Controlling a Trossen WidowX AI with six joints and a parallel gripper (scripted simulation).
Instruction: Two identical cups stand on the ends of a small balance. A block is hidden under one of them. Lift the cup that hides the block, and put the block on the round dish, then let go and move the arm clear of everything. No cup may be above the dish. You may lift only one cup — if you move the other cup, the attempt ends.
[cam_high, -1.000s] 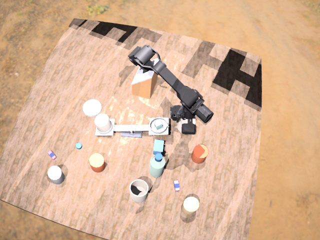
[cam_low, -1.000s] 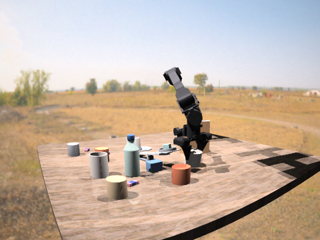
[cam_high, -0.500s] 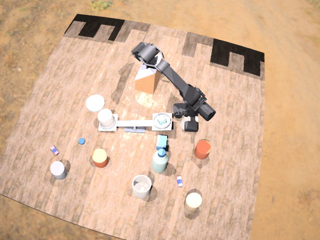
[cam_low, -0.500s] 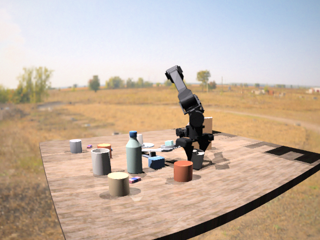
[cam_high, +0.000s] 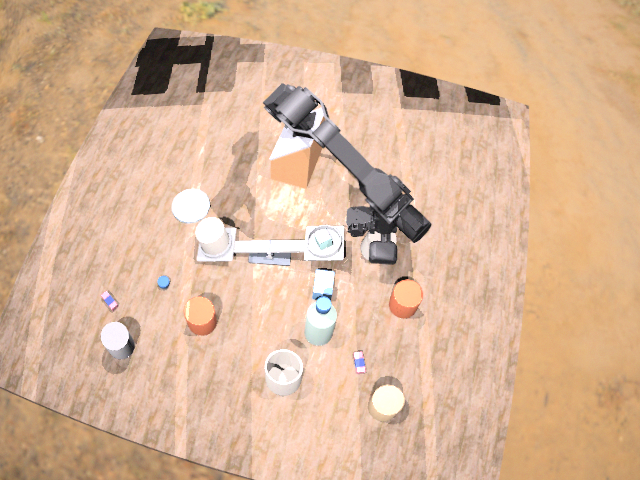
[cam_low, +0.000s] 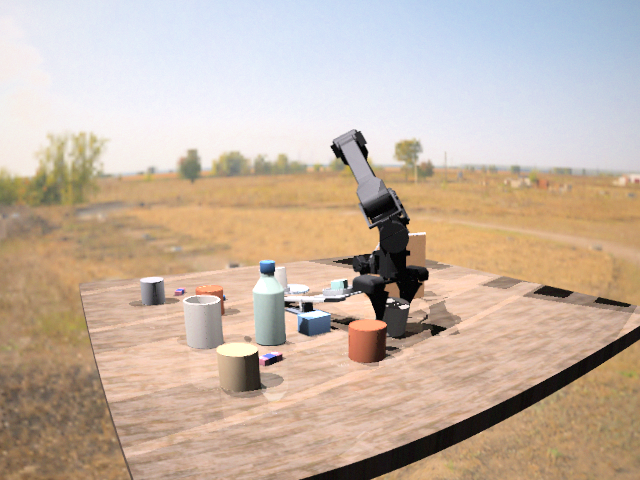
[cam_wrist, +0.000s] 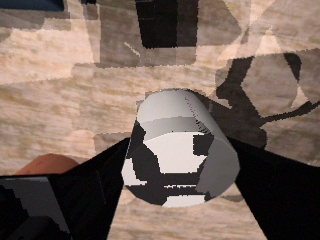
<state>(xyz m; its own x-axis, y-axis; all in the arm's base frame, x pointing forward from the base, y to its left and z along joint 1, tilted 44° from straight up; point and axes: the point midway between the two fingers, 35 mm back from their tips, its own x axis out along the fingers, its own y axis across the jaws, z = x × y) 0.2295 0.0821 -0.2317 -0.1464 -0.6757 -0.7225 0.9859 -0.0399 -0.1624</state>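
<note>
Right now my gripper tip is 480 mm to the left of the round pale dish, 50 mm past it and 30 mm above it. The rest, counted from my gripper tip: blue box 120 mm ahead, 110 mm to the right, 20 mm below.
</note>
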